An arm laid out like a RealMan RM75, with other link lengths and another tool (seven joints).
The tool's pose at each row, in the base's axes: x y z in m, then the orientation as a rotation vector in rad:
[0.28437, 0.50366, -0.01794, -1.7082, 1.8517, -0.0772]
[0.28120, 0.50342, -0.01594, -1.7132, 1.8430, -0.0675]
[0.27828, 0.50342, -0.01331, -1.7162, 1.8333, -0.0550]
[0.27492, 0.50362, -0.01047, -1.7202, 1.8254, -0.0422]
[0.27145, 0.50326, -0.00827, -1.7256, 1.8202, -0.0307]
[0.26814, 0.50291, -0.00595, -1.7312, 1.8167, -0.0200]
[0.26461, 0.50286, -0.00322, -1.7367, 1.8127, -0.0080]
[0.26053, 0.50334, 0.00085, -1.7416, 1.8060, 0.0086]
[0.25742, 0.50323, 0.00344, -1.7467, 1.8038, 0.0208]
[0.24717, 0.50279, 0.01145, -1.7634, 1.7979, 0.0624]
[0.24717, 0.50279, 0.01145, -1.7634, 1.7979, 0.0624]
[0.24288, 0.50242, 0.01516, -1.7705, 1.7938, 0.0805]
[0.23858, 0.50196, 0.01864, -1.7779, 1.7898, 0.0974]
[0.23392, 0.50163, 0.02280, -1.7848, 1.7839, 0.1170]
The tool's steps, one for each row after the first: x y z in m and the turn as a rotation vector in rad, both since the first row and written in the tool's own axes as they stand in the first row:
[-0.00062, 0.00190, -0.00318, -0.0044, -0.0087, -0.0046]
[-0.00170, 0.00333, -0.00668, -0.0087, -0.0201, -0.0079]
[-0.00306, 0.00511, -0.01047, -0.0146, -0.0302, -0.0108]
[-0.00366, 0.00716, -0.01400, -0.0217, -0.0373, -0.0136]
[-0.00430, 0.00902, -0.01755, -0.0292, -0.0427, -0.0158]
[-0.00539, 0.01095, -0.02142, -0.0372, -0.0492, -0.0179]
[-0.00750, 0.01287, -0.02645, -0.0462, -0.0598, -0.0199]
[-0.00847, 0.01447, -0.03004, -0.0549, -0.0652, -0.0209]
[-0.01139, 0.01999, -0.04146, -0.0847, -0.0825, -0.0232]
[-0.01139, 0.01999, -0.04146, -0.0847, -0.0825, -0.0232]
[-0.01258, 0.02211, -0.04660, -0.0971, -0.0910, -0.0248]
[-0.01360, 0.02432, -0.05159, -0.1092, -0.0986, -0.0268]
[-0.01501, 0.02658, -0.05725, -0.1218, -0.1088, -0.0288]

